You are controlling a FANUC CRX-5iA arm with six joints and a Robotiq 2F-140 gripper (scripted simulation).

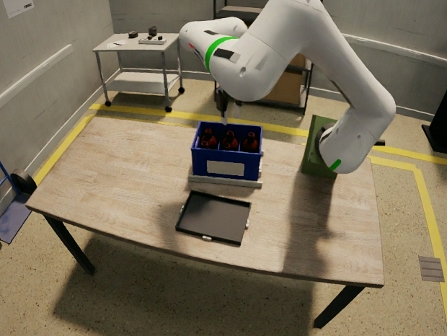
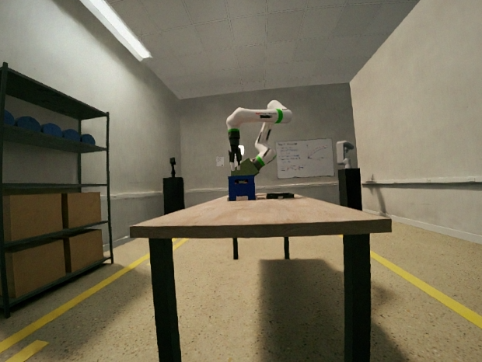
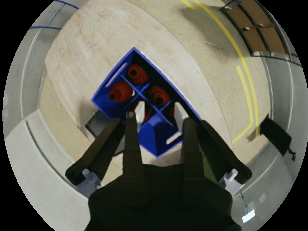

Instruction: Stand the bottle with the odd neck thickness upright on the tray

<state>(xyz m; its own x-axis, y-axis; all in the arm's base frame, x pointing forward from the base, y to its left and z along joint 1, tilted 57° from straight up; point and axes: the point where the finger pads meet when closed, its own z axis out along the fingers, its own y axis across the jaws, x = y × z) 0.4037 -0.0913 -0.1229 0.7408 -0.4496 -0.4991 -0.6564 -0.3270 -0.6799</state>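
Now: the bottle 170 mm below my hand. Also, from my hand: dark tray (320 mm to the left, 240 mm below); then blue crate (40 mm to the left, 170 mm below).
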